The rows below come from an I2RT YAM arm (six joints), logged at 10 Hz.
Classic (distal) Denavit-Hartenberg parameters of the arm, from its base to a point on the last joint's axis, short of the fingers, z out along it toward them. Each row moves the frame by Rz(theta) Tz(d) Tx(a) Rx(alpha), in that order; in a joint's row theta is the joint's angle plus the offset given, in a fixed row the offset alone. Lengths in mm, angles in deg.
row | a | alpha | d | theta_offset
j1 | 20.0 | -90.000 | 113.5 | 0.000
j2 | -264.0 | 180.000 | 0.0 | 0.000
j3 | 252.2 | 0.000 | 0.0 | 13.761
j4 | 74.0 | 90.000 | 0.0 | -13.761
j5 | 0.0 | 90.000 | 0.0 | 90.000
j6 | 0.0 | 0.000 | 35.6 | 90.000
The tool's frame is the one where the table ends.
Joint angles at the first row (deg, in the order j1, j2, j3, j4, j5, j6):
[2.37, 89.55, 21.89, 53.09, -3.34, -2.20]
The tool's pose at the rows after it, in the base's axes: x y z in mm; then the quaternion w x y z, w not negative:
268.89 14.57 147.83 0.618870 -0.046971 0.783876 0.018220
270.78 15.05 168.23 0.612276 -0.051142 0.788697 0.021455
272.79 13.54 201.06 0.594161 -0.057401 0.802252 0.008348
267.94 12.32 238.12 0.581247 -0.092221 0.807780 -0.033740
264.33 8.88 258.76 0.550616 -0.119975 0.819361 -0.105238
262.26 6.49 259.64 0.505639 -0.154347 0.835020 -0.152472
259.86 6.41 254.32 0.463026 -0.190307 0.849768 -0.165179
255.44 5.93 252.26 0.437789 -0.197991 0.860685 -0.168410
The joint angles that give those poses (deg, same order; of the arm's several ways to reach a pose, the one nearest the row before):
[2.80, 88.80, 21.05, 54.25, -2.25, -2.28]
[2.81, 83.15, 23.83, 44.86, -2.81, -2.43]
[2.55, 76.03, 29.53, 29.41, -2.24, -3.98]
[2.55, 69.59, 35.53, 15.28, -0.60, -10.04]
[2.55, 67.09, 40.24, 4.96, 4.68, -17.27]
[2.48, 67.03, 42.26, -1.74, 7.88, -23.34]
[2.53, 67.44, 43.18, -7.20, 8.15, -27.30]
[2.55, 67.01, 43.57, -11.08, 8.80, -27.99]

